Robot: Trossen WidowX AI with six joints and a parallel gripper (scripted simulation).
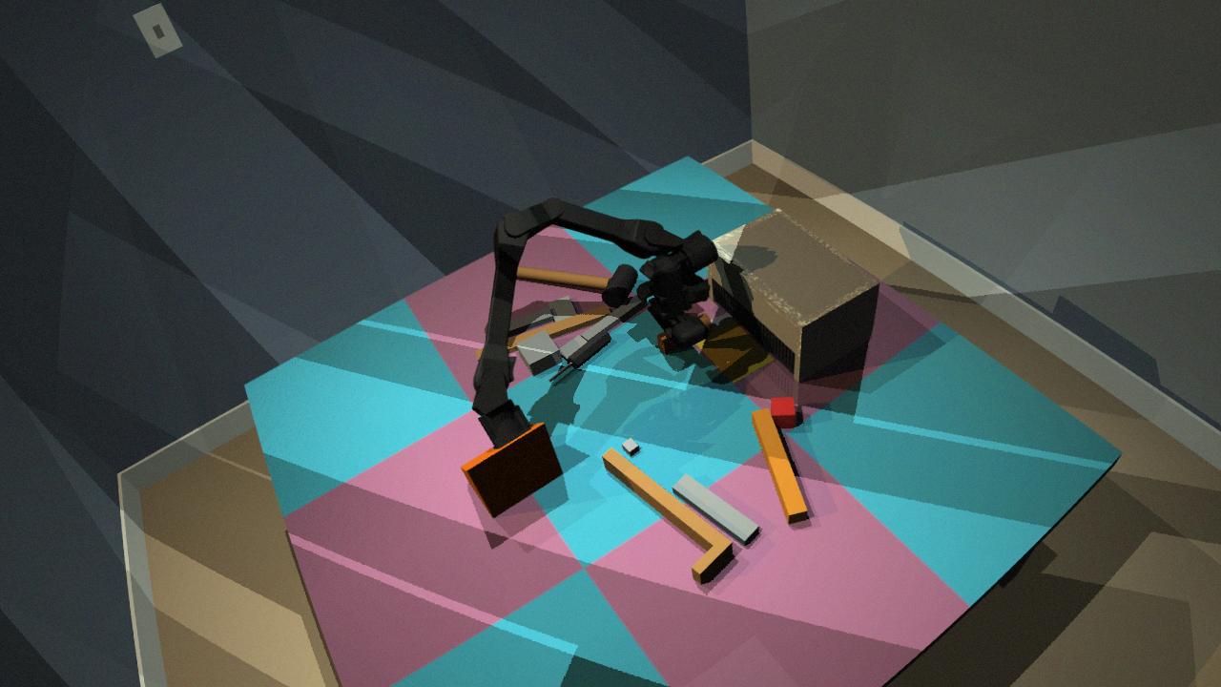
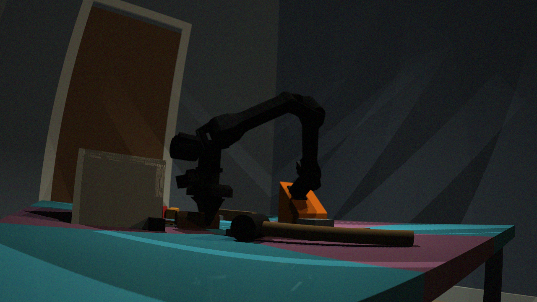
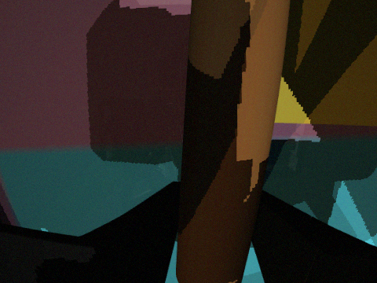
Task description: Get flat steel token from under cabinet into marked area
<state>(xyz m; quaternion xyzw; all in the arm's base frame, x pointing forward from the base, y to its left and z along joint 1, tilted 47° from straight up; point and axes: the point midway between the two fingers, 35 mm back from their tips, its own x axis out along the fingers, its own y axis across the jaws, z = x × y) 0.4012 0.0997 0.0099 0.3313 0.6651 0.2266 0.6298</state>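
The screwdriver lies 180 mm behind my gripper tip and 90 mm to the left of it. Round my gripper tip: flat grey piece: 240 mm ahead, 80 mm to the right; small grey cube: 220 mm behind, 150 mm to the right; grey block: 230 mm behind, 160 mm to the left, 10 mm above.
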